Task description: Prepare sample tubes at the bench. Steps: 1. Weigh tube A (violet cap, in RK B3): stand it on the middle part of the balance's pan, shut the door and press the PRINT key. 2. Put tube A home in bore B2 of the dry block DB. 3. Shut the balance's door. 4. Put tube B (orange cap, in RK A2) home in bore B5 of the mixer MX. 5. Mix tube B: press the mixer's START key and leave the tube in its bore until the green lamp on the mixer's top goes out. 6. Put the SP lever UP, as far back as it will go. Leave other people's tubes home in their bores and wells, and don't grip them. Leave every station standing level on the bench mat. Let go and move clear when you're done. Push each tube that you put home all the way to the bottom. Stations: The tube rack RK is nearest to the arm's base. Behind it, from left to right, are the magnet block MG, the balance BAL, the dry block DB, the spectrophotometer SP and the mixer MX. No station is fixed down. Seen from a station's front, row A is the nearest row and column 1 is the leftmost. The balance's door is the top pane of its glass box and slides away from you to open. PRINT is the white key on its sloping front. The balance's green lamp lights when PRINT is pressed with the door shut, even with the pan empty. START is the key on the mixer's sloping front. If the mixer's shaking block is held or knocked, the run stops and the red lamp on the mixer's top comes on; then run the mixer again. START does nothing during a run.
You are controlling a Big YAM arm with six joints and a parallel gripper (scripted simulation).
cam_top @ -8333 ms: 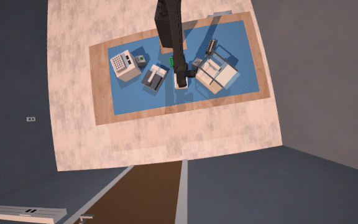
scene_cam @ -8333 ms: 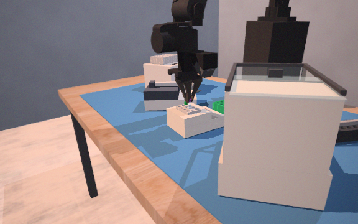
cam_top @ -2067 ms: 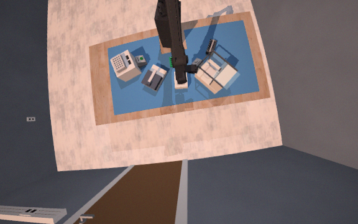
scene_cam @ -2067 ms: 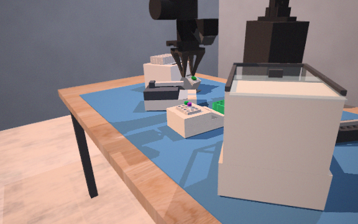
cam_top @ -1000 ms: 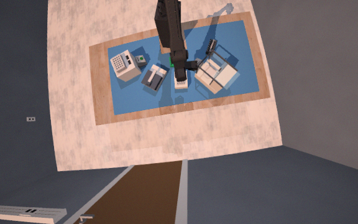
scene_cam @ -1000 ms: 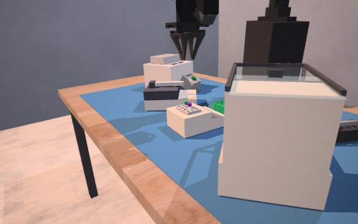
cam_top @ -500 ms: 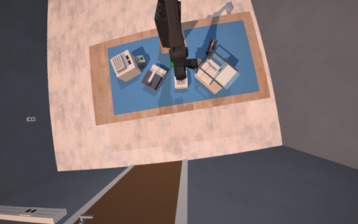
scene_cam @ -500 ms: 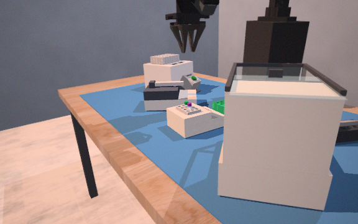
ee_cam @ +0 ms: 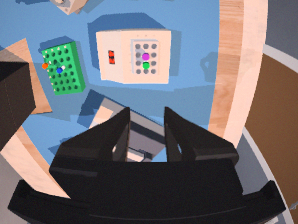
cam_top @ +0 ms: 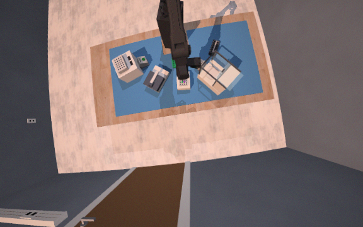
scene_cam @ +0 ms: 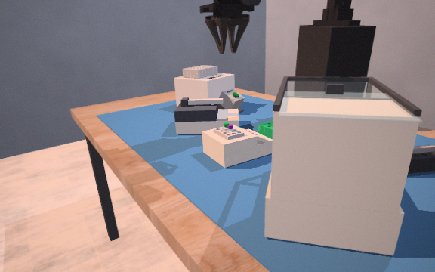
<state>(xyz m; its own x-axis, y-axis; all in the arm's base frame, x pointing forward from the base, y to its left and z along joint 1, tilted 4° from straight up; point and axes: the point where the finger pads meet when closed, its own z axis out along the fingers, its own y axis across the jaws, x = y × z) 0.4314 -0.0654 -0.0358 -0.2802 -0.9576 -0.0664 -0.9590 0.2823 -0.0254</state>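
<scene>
My gripper is now 28 cm to the right of the balance door, 9 cm short of it and 6 cm above it. Also, from my hand: dry block 23 cm below, 3 cm behind; then spectrophotometer lever 22 cm to the right, 18 cm below, 13 cm behind; then blue-capped tube 24 cm below, 20 cm behind, 3 cm to the left.
</scene>
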